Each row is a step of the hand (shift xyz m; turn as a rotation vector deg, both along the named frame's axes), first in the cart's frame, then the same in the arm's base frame.
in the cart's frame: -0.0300 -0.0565 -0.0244 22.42 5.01 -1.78
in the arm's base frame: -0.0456 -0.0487 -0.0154 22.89 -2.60 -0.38
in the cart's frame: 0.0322 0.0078 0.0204 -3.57 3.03 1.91
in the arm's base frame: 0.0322 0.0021 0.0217 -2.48 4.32 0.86
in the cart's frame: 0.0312 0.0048 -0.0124 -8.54 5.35 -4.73
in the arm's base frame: 0.0315 -0.0079 -0.0097 -6.20 6.47 -6.60
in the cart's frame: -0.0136 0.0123 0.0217 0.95 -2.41 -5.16
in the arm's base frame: -0.0097 0.0205 0.0172 0.31 -3.69 -4.43
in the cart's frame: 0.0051 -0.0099 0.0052 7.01 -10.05 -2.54
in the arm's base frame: 0.0015 -0.0095 0.0076 3.51 -12.01 0.33
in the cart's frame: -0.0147 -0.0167 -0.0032 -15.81 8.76 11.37
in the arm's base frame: -0.0192 -0.0117 -0.0013 -12.57 15.50 7.59
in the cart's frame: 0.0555 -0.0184 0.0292 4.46 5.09 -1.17
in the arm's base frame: 0.0456 -0.0273 0.0381 5.89 3.08 -1.71
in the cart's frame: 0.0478 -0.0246 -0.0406 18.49 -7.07 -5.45
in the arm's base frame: 0.0388 -0.0465 -0.0294 15.43 -13.41 -1.89
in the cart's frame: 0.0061 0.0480 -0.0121 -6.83 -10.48 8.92
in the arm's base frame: 0.0216 0.0398 -0.0209 -10.14 -5.58 10.10
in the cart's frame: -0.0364 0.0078 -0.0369 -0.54 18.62 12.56
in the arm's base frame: -0.0306 0.0099 -0.0414 5.00 20.25 8.36
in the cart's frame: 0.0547 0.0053 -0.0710 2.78 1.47 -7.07
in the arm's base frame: 0.0560 -0.0279 -0.0644 3.36 -1.10 -6.89
